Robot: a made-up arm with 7 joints. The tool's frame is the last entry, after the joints.
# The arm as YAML. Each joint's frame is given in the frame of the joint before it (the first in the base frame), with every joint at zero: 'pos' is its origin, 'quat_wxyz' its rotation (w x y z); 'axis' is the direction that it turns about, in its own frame. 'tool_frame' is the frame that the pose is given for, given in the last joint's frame.
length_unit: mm
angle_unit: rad
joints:
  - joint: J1
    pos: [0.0, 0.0, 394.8]
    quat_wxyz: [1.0, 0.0, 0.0, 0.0]
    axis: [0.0, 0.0, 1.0]
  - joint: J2
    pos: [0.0, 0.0, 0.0]
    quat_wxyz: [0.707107, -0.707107, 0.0, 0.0]
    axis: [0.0, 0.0, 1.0]
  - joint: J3
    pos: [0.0, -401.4, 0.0]
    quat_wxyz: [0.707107, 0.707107, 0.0, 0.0]
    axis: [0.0, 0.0, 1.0]
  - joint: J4
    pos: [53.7, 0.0, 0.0]
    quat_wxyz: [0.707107, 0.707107, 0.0, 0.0]
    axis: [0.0, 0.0, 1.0]
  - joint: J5
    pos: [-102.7, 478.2, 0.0]
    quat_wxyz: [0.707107, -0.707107, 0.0, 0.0]
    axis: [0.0, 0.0, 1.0]
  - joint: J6
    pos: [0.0, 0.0, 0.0]
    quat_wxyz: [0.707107, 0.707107, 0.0, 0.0]
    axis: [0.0, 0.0, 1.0]
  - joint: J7
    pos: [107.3, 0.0, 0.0]
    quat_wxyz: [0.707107, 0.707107, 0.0, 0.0]
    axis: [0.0, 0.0, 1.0]
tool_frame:
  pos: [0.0, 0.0, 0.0]
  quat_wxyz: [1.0, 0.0, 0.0, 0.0]
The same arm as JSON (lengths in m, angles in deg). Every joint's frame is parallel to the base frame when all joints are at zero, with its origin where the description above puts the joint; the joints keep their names.
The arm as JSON. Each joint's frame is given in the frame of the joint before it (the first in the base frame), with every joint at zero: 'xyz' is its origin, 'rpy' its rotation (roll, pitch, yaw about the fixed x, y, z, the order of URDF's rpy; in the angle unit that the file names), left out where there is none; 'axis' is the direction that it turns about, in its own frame. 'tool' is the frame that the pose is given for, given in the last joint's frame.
{
  "units": {
    "length": "m",
    "angle": "deg"
  },
  "joints": [
    {
      "name": "J1",
      "type": "revolute",
      "origin": {
        "xyz": [
          0.0,
          0.0,
          0.3948
        ]
      },
      "axis": [
        0.0,
        0.0,
        1.0
      ]
    },
    {
      "name": "J2",
      "type": "revolute",
      "origin": {
        "xyz": [
          0.0,
          0.0,
          0.0
        ]
      },
      "axis": [
        0.0,
        1.0,
        0.0
      ]
    },
    {
      "name": "J3",
      "type": "revolute",
      "origin": {
        "xyz": [
          0.0,
          0.0,
          0.4014
        ]
      },
      "axis": [
        0.0,
        0.0,
        1.0
      ]
    },
    {
      "name": "J4",
      "type": "revolute",
      "origin": {
        "xyz": [
          0.0537,
          0.0,
          0.0
        ]
      },
      "axis": [
        0.0,
        -1.0,
        0.0
      ]
    },
    {
      "name": "J5",
      "type": "revolute",
      "origin": {
        "xyz": [
          -0.1027,
          0.0,
          0.4782
        ]
      },
      "axis": [
        0.0,
        0.0,
        1.0
      ]
    },
    {
      "name": "J6",
      "type": "revolute",
      "origin": {
        "xyz": [
          0.0,
          0.0,
          0.0
        ]
      },
      "axis": [
        0.0,
        -1.0,
        0.0
      ]
    },
    {
      "name": "J7",
      "type": "revolute",
      "origin": {
        "xyz": [
          0.1073,
          0.0,
          0.0
        ]
      },
      "axis": [
        0.0,
        0.0,
        -1.0
      ]
    }
  ],
  "tool": {
    "origin": {
      "xyz": [
        0.0,
        0.0,
        0.0
      ],
      "rpy": [
        180.0,
        0.0,
        0.0
      ]
    }
  }
}

